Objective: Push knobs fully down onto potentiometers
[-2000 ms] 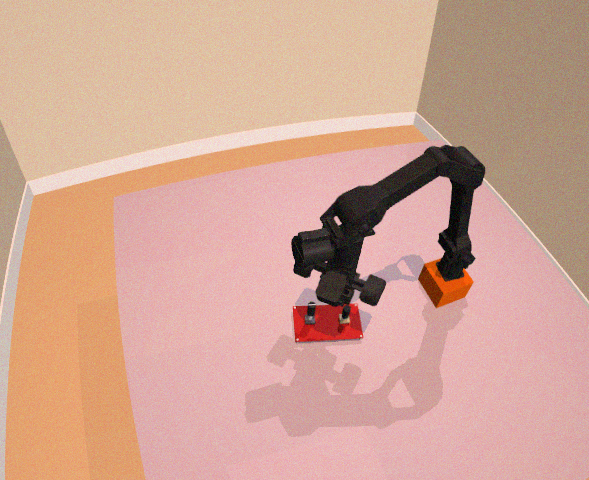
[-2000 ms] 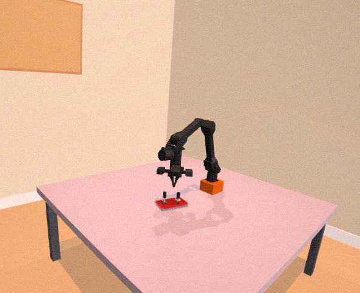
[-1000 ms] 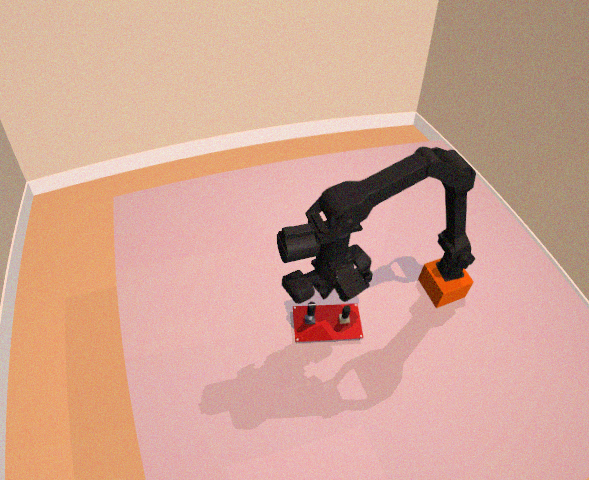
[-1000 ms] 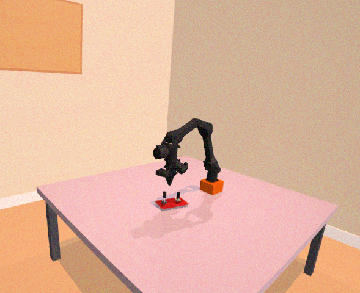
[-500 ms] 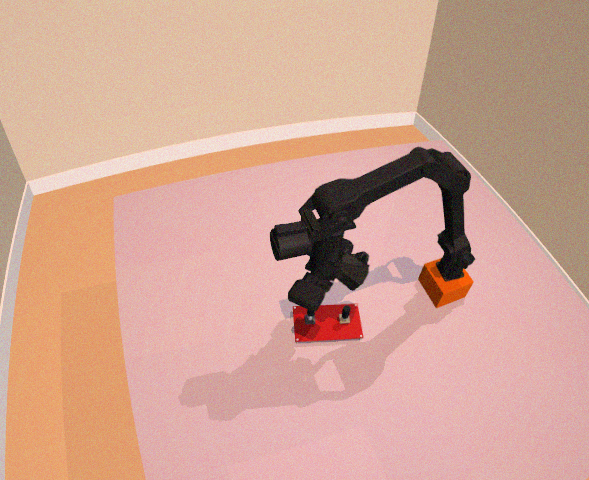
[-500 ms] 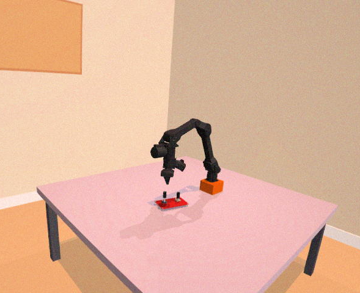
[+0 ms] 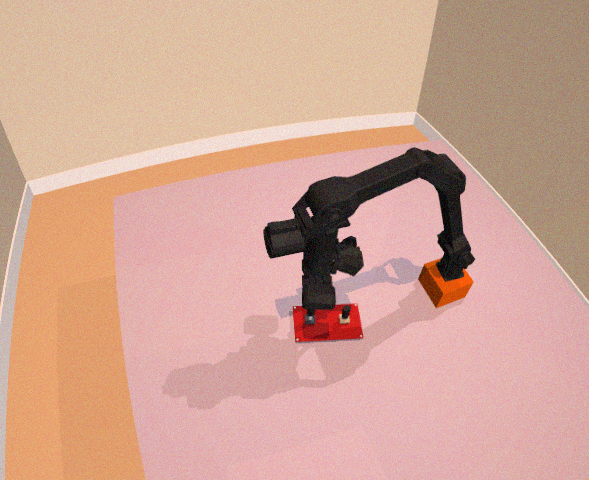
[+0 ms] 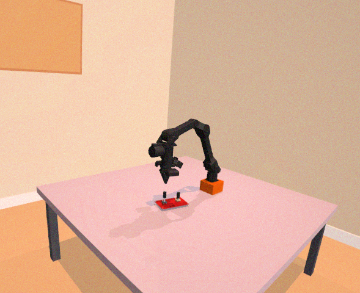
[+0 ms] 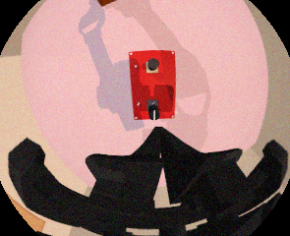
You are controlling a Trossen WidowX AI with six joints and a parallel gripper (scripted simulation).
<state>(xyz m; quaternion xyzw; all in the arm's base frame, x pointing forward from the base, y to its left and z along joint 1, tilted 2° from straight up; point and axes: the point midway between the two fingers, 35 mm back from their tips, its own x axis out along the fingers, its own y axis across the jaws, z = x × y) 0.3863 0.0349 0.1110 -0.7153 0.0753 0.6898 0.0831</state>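
Now: gripper tip 6 cm above the black knob.
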